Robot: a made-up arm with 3 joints. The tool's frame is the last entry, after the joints.
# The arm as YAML. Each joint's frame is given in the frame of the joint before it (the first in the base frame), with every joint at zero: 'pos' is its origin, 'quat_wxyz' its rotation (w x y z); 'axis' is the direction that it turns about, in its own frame. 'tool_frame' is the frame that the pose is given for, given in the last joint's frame.
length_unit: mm
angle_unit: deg
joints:
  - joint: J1
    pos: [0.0, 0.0, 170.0]
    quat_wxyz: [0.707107, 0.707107, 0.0, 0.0]
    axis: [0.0, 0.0, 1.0]
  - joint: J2
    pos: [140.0, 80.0, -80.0]
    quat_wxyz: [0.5, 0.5, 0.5, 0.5]
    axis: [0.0, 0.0, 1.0]
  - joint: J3
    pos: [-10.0, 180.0, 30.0]
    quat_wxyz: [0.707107, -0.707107, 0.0, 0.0]
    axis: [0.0, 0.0, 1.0]
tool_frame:
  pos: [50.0, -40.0, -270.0]
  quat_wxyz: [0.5, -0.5, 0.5, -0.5]
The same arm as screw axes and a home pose.
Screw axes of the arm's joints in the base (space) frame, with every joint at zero. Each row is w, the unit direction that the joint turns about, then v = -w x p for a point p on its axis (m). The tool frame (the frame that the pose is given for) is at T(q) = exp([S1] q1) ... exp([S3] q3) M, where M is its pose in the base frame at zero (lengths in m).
S1 = (0, -1, 0, 0.17, 0, 0)
S2 = (1, 0, 0, 0, 0.25, -0.08)
S3 = (0, -1, 0, 0.24, 0, -0.17)
M: xyz 0.21 0.17 0.29 (m) quaternion w x y z 1 0 0 0

